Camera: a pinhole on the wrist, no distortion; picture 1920 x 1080 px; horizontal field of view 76.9 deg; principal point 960.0 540.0 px. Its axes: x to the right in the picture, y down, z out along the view. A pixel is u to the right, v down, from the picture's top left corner.
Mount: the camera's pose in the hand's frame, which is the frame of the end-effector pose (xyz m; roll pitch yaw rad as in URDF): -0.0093 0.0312 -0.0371 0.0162 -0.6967 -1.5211
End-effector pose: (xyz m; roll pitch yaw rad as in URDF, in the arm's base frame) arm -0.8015 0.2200 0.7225 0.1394 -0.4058 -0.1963
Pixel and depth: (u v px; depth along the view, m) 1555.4 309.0 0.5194
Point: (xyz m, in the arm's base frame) -1.1055 0.3695 1.1712
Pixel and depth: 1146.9 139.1 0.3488
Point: -1.0066 0.4316 0.9336
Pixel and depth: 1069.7 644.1 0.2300
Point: -0.8413 0.3714 0.8826
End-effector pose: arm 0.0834 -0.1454 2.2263 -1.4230 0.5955 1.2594
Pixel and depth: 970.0 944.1 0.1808
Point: -0.0468 -0.1447 2.0928
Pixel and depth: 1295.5 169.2 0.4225
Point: -0.3494 -0.2281 2.1898
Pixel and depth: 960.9 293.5 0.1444
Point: -0.0331 -0.2122 2.1611
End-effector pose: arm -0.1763 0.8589 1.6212 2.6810 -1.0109 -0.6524
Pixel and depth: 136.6 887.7 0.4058
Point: -0.5407 0.5078 1.7602
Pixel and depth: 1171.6 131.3 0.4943
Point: -0.3562 0.4694 1.3306
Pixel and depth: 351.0 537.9 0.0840
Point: -0.2816 0.8069 1.6360
